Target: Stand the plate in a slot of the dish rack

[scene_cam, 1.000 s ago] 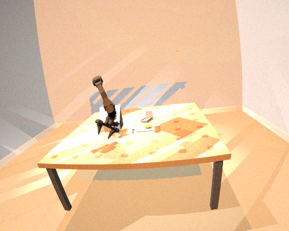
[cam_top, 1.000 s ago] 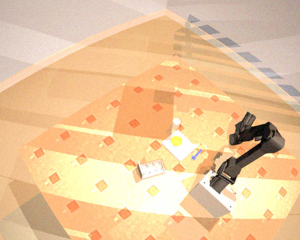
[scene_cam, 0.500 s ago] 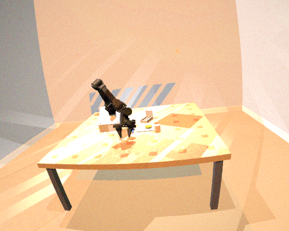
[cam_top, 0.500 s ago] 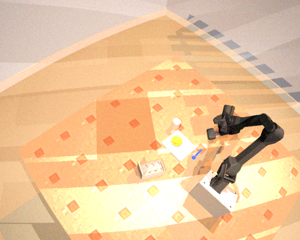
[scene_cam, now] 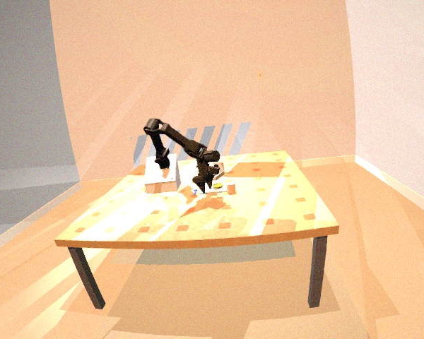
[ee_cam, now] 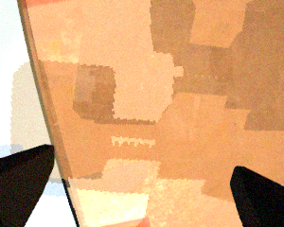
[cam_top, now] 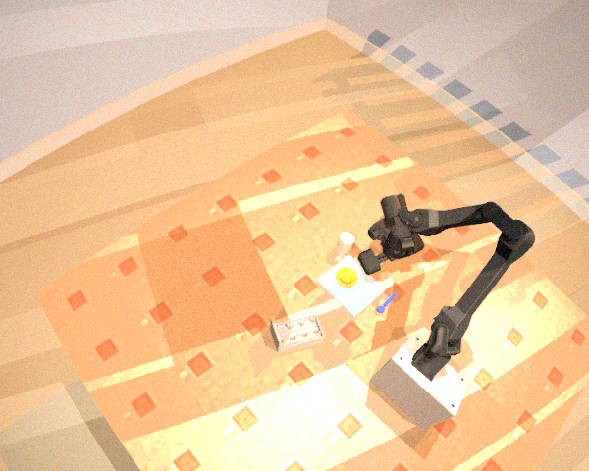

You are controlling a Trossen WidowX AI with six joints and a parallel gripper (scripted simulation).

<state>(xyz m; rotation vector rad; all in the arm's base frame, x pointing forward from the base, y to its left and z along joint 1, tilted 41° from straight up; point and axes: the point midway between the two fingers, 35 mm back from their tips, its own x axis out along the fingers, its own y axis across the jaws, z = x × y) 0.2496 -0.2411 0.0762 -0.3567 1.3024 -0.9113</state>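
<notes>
Now: the yellow plate 110 mm to the left of my gripper tip, 60 mm ahead of it and 20 mm below it. Round my gripper tip: dish rack: 320 mm to the left, 40 mm ahead, 10 mm below.
</notes>
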